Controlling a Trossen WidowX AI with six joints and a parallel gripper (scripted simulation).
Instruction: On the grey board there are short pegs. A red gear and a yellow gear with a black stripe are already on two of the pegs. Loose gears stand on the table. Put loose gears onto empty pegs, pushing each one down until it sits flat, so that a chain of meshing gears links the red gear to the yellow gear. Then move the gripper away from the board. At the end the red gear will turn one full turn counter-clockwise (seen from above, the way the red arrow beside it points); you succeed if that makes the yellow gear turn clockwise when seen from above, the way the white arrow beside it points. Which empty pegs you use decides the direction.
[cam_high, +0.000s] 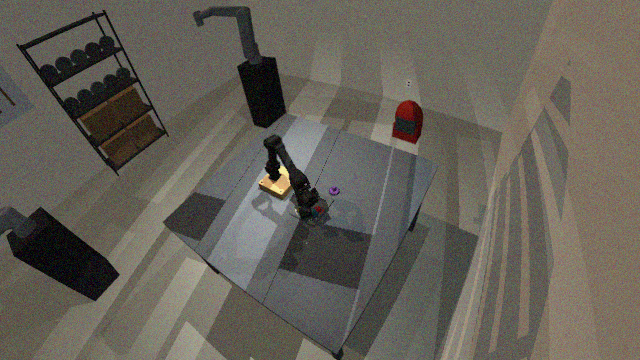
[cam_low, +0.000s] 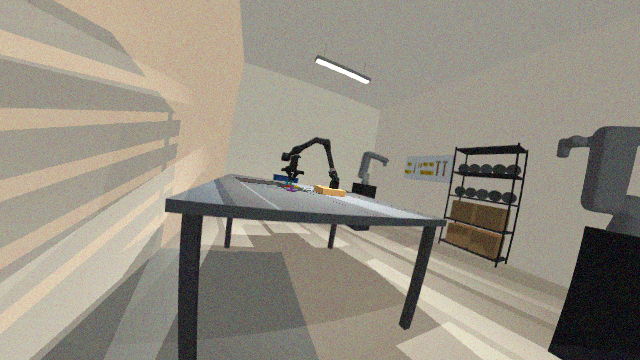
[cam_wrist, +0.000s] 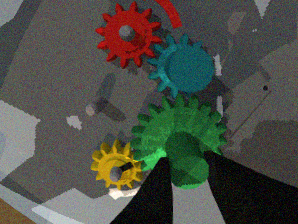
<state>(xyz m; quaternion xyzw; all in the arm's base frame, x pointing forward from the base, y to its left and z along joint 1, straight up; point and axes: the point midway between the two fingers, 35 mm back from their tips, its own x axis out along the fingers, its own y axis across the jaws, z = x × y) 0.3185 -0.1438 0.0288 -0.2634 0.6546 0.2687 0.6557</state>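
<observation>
My gripper tip is 10 mm above the green gear. The rest, counted from my gripper tip: teal gear (40 mm ahead, 30 mm to the left, 20 mm below); then yellow gear (50 mm behind, 20 mm to the left, 30 mm below); then red gear (40 mm ahead, 70 mm to the left, 30 mm below).
</observation>
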